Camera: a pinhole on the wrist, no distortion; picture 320 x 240 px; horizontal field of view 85.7 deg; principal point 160.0 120.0 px. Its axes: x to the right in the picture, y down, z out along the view. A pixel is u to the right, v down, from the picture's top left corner.
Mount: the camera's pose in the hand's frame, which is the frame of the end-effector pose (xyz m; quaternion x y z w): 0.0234 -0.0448 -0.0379 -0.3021 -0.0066 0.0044 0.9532
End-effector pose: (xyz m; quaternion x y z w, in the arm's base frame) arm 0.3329 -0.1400 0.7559 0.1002 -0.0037 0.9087 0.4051
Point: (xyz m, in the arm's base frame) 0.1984 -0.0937 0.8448
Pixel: 298 169
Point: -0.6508 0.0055 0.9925
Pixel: outside the picture
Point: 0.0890 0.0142 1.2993
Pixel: 281 64
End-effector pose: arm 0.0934 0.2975 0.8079 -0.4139 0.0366 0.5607 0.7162
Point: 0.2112 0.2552 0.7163
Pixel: behind the camera
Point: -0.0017 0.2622 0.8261
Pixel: 27 198
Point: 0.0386 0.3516 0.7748
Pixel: 184 187
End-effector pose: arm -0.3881 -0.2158 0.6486 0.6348 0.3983 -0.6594 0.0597
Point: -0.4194 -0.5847 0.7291
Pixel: 47 138
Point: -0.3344 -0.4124 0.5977
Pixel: 109 210
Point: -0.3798 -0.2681 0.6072
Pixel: 147 188
